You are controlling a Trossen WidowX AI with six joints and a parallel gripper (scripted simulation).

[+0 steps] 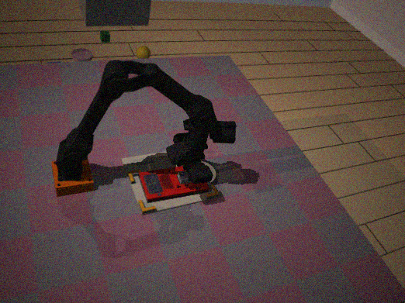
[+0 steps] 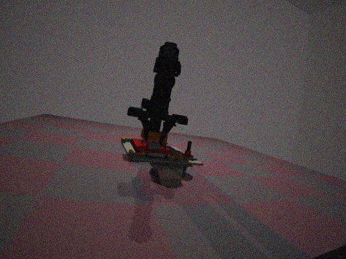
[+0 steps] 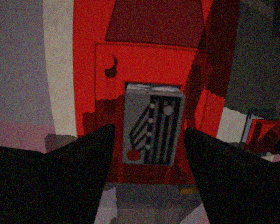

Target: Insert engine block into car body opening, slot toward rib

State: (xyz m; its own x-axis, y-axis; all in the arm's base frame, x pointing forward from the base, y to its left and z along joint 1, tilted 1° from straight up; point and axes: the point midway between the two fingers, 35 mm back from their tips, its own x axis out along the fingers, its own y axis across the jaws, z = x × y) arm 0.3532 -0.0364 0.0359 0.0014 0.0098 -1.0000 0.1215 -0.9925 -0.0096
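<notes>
Now: the grey ribbed engine block 2 cm below my gripper tip and 1 cm to the left of it. Round my gripper tip: black upright stick: 12 cm to the left, 1 cm below.
</notes>
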